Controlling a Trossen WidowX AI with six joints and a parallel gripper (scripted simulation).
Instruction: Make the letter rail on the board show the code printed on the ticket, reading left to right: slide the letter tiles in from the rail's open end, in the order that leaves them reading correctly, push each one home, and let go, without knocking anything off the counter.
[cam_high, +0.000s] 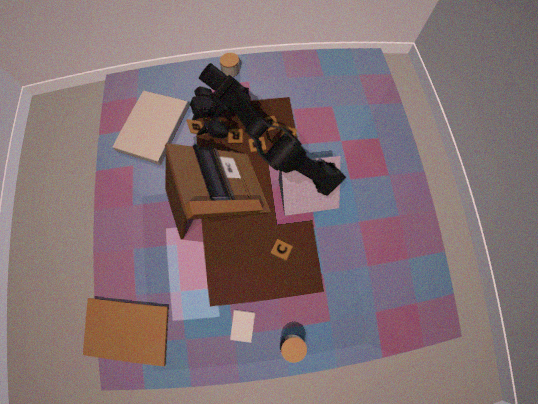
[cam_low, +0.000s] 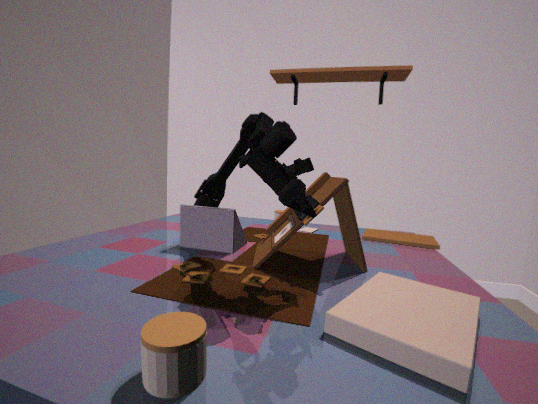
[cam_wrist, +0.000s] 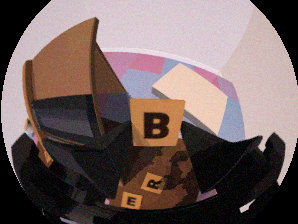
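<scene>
My gripper tip is 110 mm past the white ticket, 110 mm to the right of it and 80 mm above it. From my gripper tip the other things lie so: brown mat: 220 mm behind, 160 mm to the left, 170 mm below; then cream slab: 220 mm ahead, 100 mm to the right, 150 mm below; then orange letter tile: right at my gripper tip.
</scene>
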